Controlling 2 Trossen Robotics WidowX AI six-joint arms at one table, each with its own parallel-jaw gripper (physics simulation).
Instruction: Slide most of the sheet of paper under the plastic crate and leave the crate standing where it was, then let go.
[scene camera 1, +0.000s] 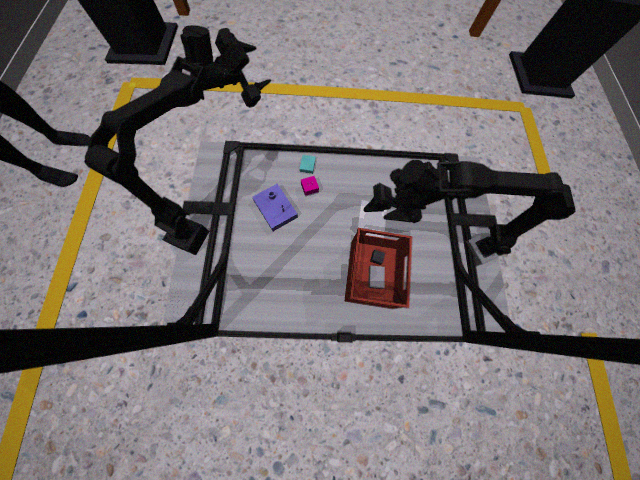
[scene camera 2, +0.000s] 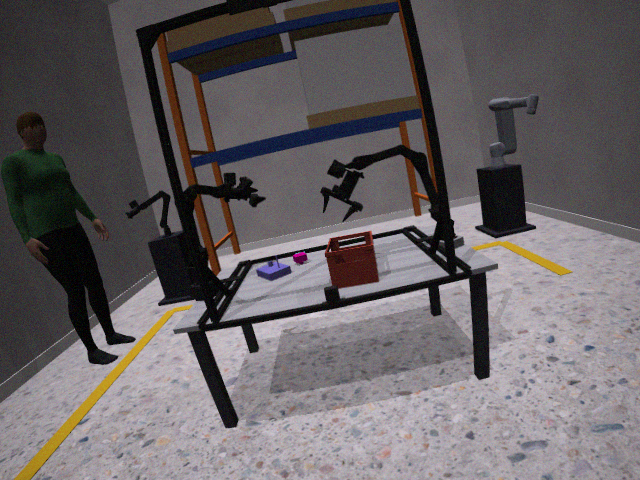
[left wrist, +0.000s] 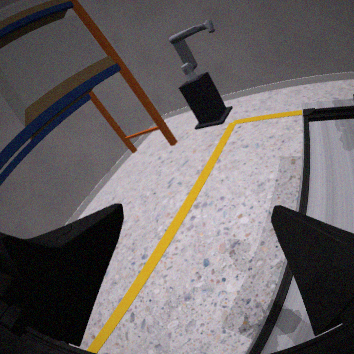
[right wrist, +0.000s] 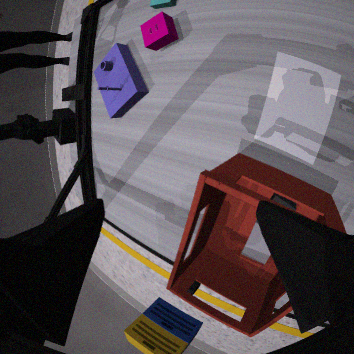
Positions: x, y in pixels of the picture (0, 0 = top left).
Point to my right gripper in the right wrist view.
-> At 183, 208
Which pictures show the red plastic crate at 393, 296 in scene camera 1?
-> Scene camera 1, scene camera 2 and the right wrist view only.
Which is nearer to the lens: the red plastic crate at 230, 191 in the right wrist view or the white sheet of paper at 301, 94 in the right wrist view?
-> The red plastic crate.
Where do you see my left gripper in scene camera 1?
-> At 263, 64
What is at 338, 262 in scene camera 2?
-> A red plastic crate.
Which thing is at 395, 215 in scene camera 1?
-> My right gripper.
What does my left gripper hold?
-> Nothing.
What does my right gripper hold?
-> Nothing.
